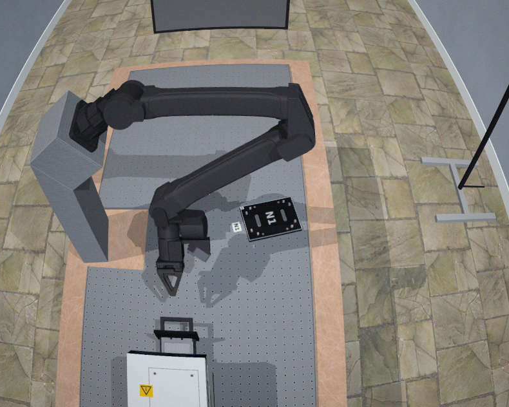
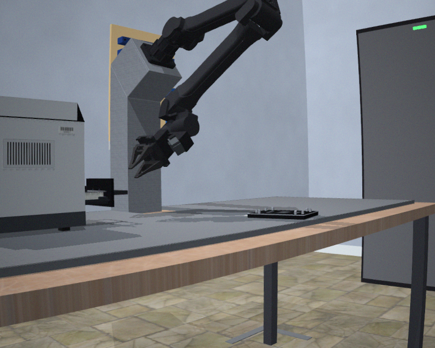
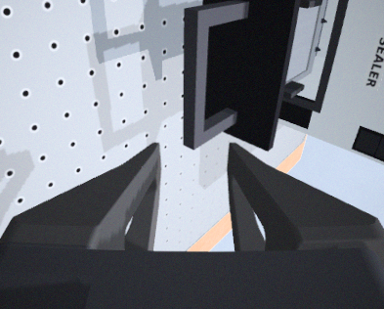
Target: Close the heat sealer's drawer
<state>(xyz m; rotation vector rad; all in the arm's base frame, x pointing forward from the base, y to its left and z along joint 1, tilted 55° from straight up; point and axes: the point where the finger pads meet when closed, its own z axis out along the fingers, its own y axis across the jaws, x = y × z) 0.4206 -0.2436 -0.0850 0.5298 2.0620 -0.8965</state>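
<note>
The sealer drawer lies 180 mm to the right of my hand, 60 mm below it and 10 mm behind it. The rest, counted from my hand: white tag 270 mm to the left, 180 mm ahead, 130 mm below.
</note>
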